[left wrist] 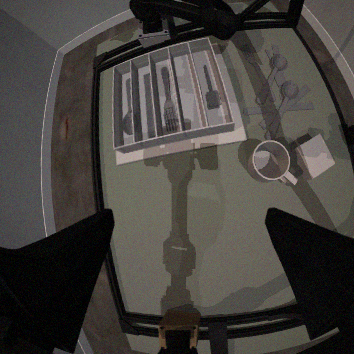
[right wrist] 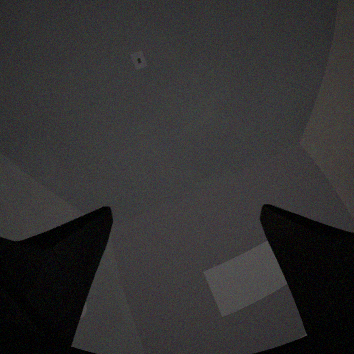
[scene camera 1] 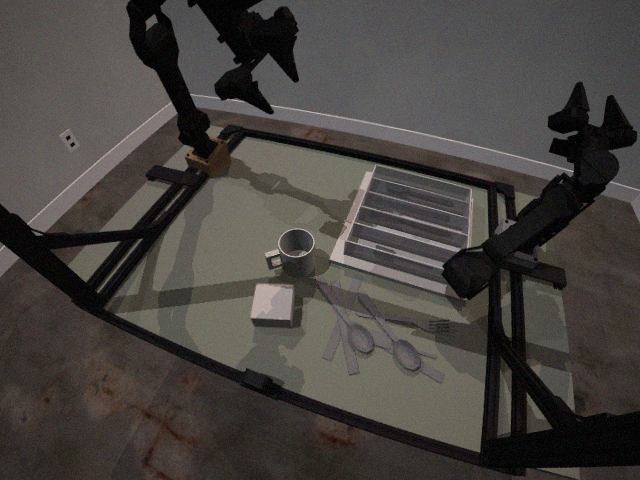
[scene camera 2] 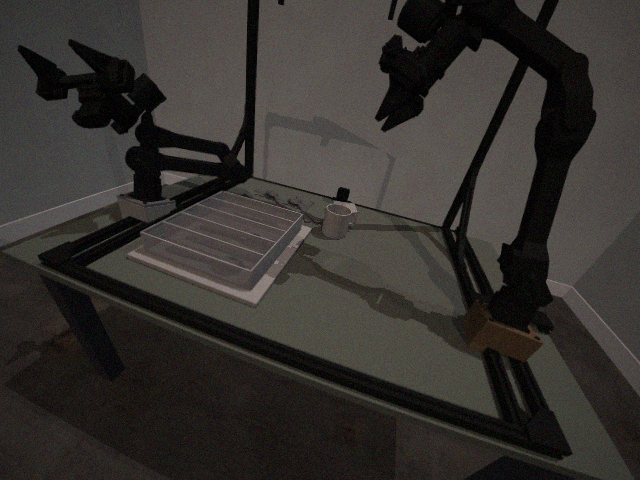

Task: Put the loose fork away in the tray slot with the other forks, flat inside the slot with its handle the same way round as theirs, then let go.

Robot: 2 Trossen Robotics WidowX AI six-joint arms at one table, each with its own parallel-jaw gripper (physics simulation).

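Observation:
The loose fork (scene camera 1: pixel 428 326) lies on the table in scene camera 1, tines toward the right, its handle crossed by a spoon; in the left wrist view it is lost in shadow. The tray (scene camera 1: pixel 356 249) (left wrist: pixel 175 137) has several long slots. In the left wrist view a fork (left wrist: pixel 170 107) lies in the third slot from the left, tines toward the bottom of the picture, handle toward the top. My left gripper (scene camera 1: pixel 284 96) (scene camera 2: pixel 380 124) (left wrist: pixel 192 217) is open and empty, high above the table. My right gripper (scene camera 1: pixel 595 90) (scene camera 2: pixel 45 44) (right wrist: pixel 187 214) is open and empty, raised high, pointing up and away.
Two spoons (scene camera 1: pixel 360 338) (scene camera 1: pixel 406 354) and several flat utensils lie crossed around the loose fork. A mug (scene camera 1: pixel 297 260) (scene camera 2: pixel 336 222) (left wrist: pixel 271 160) stands between the tray and a pale box (scene camera 1: pixel 272 303) (left wrist: pixel 315 155). Black frame bars edge the table.

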